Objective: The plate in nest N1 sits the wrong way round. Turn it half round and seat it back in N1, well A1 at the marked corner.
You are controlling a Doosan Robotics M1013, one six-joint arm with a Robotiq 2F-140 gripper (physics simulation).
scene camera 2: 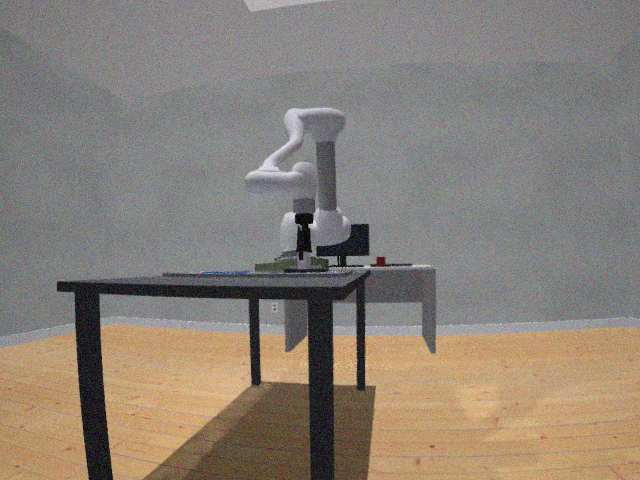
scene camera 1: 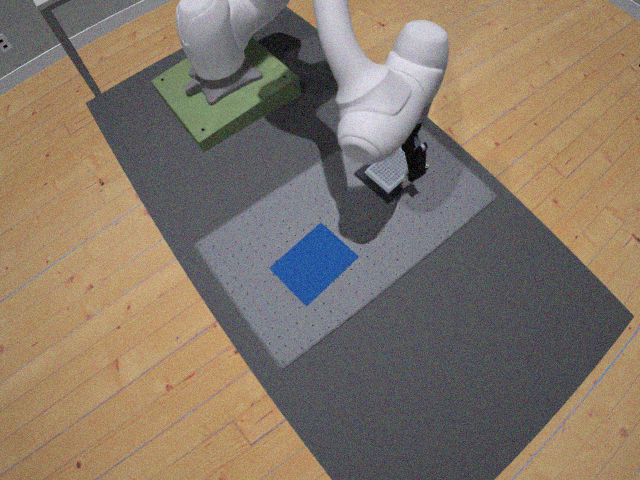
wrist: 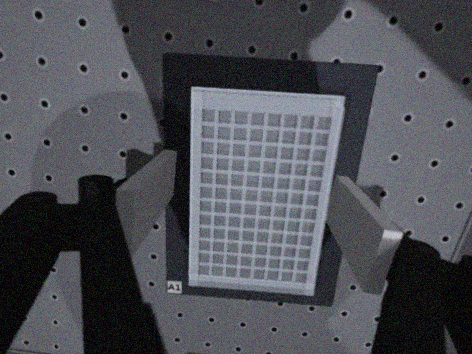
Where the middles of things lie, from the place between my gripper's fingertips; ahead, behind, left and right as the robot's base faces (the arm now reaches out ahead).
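With the white well plate (scene camera 1: 388, 174), my hand is 10 mm to the right of it and 10 mm below it. Then there is the blue rectangle (scene camera 1: 307, 269), which I find 300 mm to the right of my hand, 100 mm ahead of my hand and 10 mm below my hand.
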